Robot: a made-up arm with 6 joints.
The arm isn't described. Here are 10 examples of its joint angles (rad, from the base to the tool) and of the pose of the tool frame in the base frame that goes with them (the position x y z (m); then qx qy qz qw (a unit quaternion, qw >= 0)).
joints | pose
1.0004 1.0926 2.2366 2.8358 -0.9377 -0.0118 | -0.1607 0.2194 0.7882 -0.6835 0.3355 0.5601 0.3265
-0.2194 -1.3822 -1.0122 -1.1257 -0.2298 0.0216 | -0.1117 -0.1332 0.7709 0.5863 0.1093 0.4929 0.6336
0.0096 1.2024 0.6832 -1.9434 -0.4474 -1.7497 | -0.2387 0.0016 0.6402 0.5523 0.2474 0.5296 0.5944
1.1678 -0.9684 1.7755 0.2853 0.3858 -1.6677 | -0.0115 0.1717 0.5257 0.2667 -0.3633 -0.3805 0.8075
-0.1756 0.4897 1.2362 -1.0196 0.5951 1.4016 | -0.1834 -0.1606 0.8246 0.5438 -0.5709 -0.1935 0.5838
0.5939 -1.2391 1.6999 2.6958 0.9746 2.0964 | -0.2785 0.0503 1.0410 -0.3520 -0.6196 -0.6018 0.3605
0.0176 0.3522 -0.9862 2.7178 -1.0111 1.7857 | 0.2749 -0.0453 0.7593 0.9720 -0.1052 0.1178 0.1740
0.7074 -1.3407 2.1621 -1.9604 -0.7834 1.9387 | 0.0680 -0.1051 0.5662 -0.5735 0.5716 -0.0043 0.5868
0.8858 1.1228 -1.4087 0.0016 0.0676 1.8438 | -0.1405 0.1615 0.5541 -0.4424 -0.8345 0.3265 0.0355
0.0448 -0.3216 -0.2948 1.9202 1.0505 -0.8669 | -0.0835 0.3134 0.8139 -0.6635 0.6177 -0.1802 0.3819
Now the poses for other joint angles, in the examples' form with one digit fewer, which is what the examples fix.
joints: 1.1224 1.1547 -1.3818 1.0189 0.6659 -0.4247
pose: 0.005 0.185 0.553 -0.628 0.012 -0.501 0.596
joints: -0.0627 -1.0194 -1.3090 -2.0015 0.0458 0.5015
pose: 0.030 0.001 0.605 0.878 -0.192 0.421 0.125
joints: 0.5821 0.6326 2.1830 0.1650 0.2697 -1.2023
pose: 0.163 -0.046 0.725 -0.183 -0.964 -0.091 0.169
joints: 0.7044 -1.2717 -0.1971 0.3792 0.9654 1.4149
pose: 0.121 0.068 0.828 0.704 0.081 0.398 0.582
